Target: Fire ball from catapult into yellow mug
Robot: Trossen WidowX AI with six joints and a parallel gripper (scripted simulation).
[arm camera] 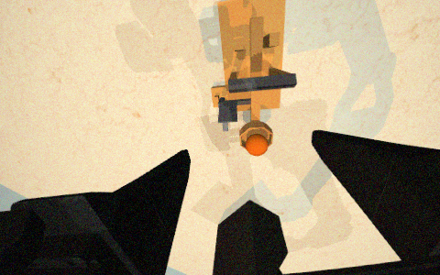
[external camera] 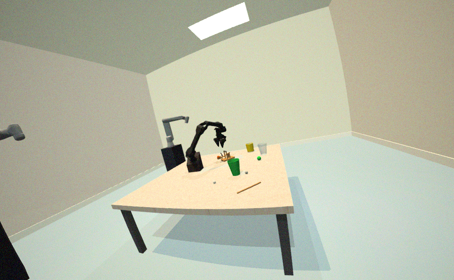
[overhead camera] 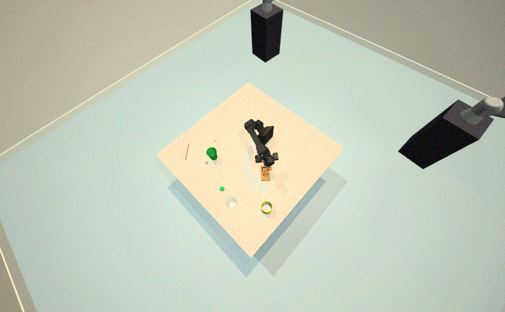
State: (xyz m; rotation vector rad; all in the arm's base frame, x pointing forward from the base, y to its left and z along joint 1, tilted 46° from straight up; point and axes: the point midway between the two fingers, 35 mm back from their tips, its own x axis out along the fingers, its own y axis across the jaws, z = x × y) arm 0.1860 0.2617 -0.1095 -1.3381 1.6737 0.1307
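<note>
Right now my gripper tip is 10 cm above the orange ball, 5 cm to the left of it and 3 cm past it. From my gripper tip the other things lie so: green ball (43 cm ahead, 14 cm below, 12 cm to the right); wooden catapult (11 cm below, 1 cm ahead); yellow mug (27 cm to the left, 26 cm ahead, 13 cm below).
</note>
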